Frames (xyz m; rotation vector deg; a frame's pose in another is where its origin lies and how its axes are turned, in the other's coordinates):
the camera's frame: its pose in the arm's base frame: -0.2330 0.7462 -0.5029 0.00 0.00 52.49
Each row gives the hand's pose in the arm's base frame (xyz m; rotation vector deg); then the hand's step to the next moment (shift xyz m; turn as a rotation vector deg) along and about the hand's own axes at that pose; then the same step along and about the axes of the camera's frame.
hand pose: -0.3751 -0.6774 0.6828 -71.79 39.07 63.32
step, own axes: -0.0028 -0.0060 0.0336 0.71 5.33 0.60
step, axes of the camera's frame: 0.0248 0.0200 0.0126 -2.51 4.04 -2.58
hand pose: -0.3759 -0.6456 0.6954 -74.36 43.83 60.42
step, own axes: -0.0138 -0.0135 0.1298 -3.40 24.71 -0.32
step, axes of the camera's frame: 0.0954 0.0820 0.0373 -16.28 17.82 -6.30
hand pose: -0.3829 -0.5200 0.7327 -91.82 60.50 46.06
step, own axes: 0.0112 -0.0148 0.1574 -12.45 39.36 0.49
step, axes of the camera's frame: 0.1304 0.0774 -0.0462 -25.50 32.21 -4.08
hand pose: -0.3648 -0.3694 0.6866 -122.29 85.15 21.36
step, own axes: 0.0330 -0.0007 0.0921 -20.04 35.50 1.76
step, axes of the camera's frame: 0.0309 0.0005 -0.0928 -18.80 36.21 -0.42
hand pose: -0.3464 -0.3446 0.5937 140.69 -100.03 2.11
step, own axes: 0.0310 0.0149 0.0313 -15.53 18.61 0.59
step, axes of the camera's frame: -0.0332 -0.0186 -0.0268 -7.08 23.19 -0.37
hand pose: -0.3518 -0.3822 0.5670 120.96 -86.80 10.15
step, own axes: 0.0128 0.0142 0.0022 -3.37 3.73 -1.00
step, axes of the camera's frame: -0.0173 -0.0023 0.0081 -0.74 5.01 0.77
